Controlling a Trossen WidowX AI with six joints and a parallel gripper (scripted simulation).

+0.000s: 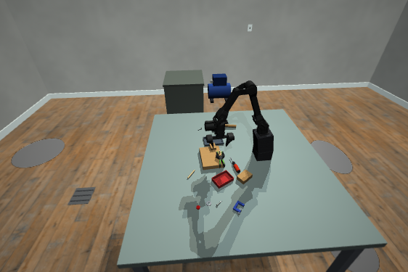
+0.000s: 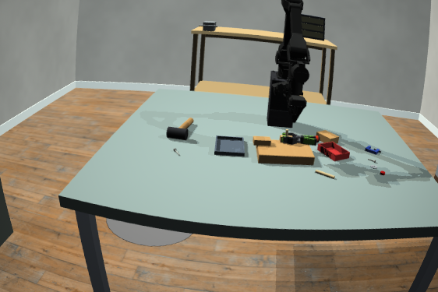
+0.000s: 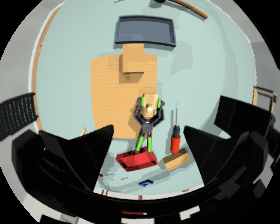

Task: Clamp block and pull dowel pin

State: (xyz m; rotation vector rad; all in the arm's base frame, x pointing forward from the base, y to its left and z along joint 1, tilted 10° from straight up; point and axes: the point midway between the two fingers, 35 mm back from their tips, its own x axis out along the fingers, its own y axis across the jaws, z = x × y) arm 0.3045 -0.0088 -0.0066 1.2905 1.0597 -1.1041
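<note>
My gripper is now 100 mm above the dowel pin and 10 mm to the left of it. The rest, counted from my hand: red tray: 180 mm to the left, 150 mm below, 20 mm ahead; then wooden board: 140 mm below, 50 mm ahead, 20 mm to the right; then dark tray: 220 mm to the right, 150 mm below.
</note>
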